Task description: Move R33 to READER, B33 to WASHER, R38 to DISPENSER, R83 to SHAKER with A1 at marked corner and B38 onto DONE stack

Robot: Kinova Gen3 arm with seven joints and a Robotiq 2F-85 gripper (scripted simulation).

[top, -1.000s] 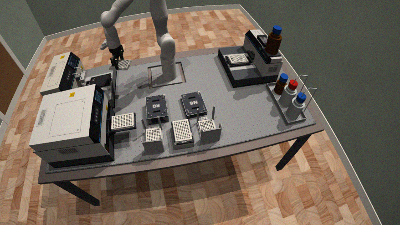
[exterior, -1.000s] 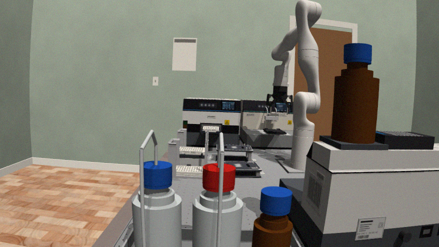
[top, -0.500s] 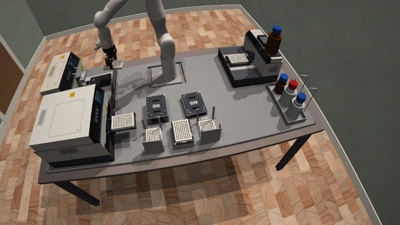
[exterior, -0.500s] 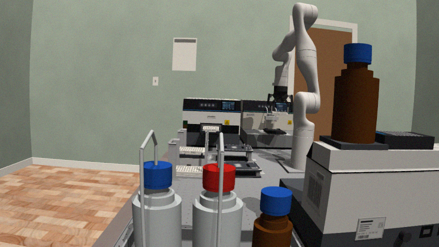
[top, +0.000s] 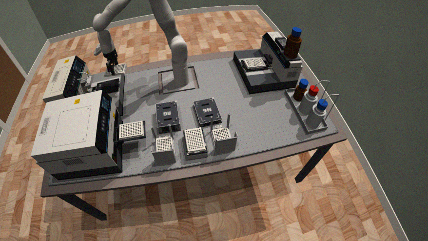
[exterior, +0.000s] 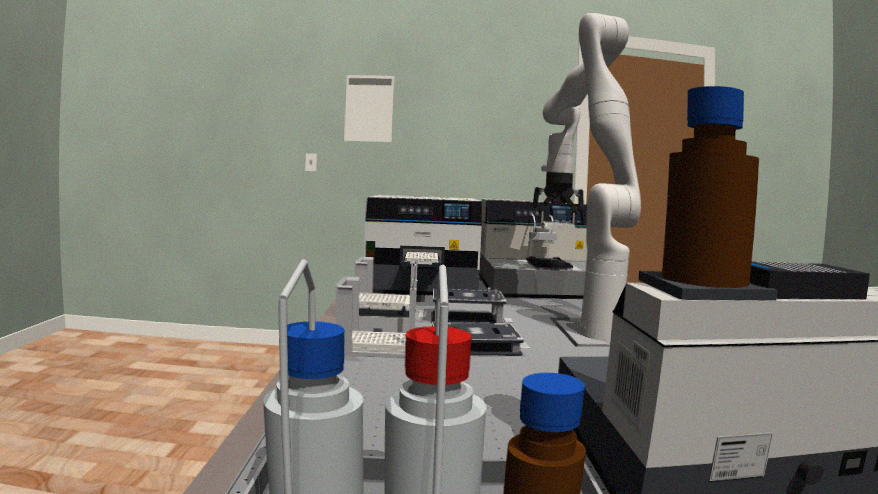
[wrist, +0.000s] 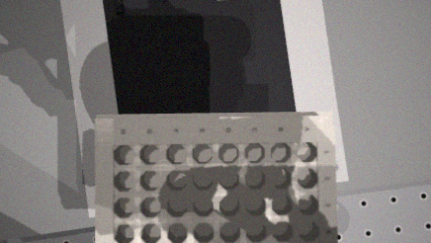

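Right now the washer nest is 13 cm below my hand and 9 cm to the right of it. From my hand the other things lie so: washer head (19 cm to the right, 6 cm below, 1 cm ahead); then regrip nest RG (28 cm to the left, 25 cm ahead, 16 cm below); then dark reader tray (37 cm ahead, 11 cm below, 10 cm to the left).
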